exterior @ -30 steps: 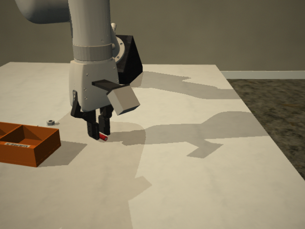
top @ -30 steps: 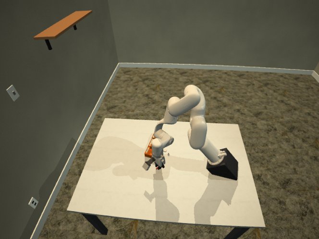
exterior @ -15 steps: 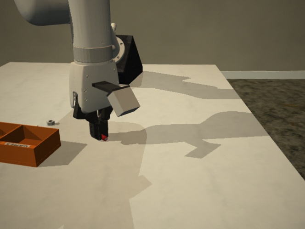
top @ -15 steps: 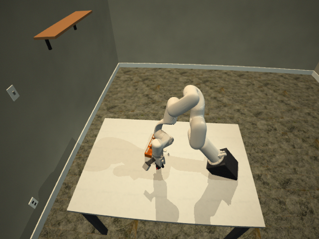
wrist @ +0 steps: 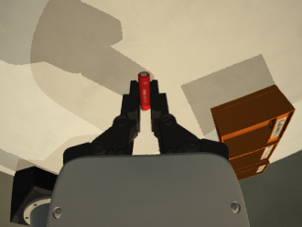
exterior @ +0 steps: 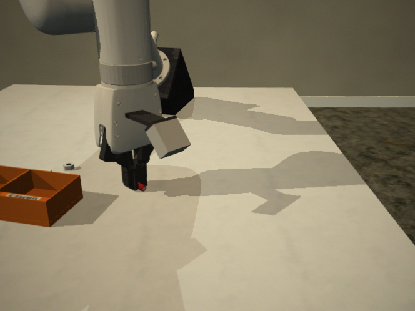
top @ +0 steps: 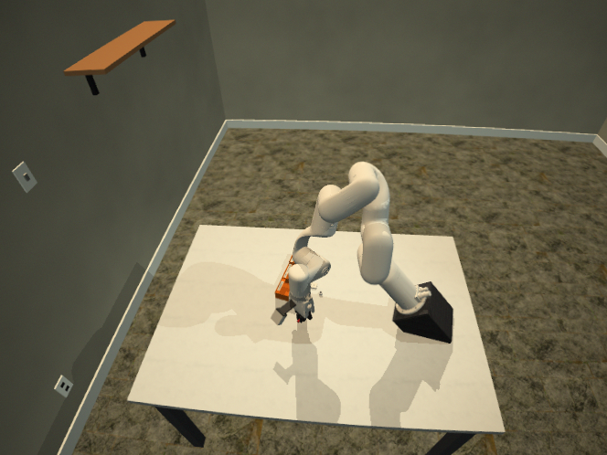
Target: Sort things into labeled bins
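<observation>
The white domino is 1 cm ahead of my hand, 17 cm to the right of it and 2 cm below it. From my hand the other things lie so: black thing (7 cm ahead, 27 cm to the right); grey nut (4 cm behind, 14 cm to the right, 2 cm below); red battery (2 cm below).
</observation>
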